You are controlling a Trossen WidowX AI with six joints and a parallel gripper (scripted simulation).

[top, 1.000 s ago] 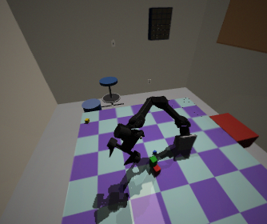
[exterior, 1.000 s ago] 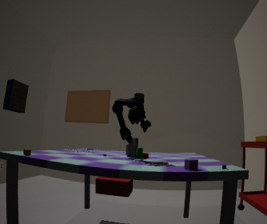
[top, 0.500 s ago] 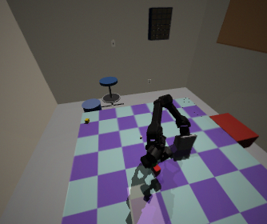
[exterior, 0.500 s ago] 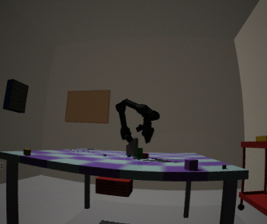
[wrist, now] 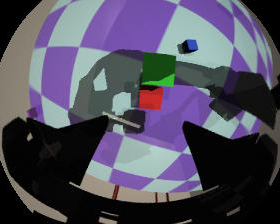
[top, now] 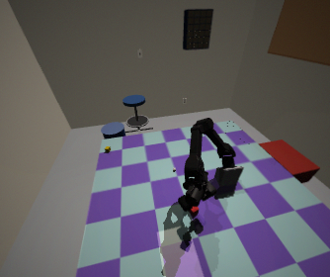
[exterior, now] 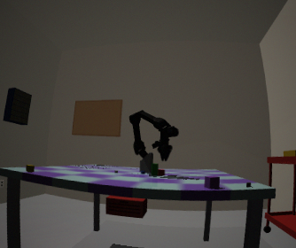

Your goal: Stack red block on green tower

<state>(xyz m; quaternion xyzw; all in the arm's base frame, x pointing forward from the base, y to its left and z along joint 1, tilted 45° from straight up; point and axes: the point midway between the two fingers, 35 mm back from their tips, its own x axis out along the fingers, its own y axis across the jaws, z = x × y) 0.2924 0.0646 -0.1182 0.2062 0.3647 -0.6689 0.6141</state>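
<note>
Now: gripper tip 80 mm above the red block and 20 mm to the left of it. Round my gripper tip: yellow block 700 mm to the right, 420 mm ahead, 80 mm below; then blue block 140 mm to the right, 80 mm below, 50 mm behind; then purple block 530 mm ahead, 170 mm to the left, 70 mm below.
</note>
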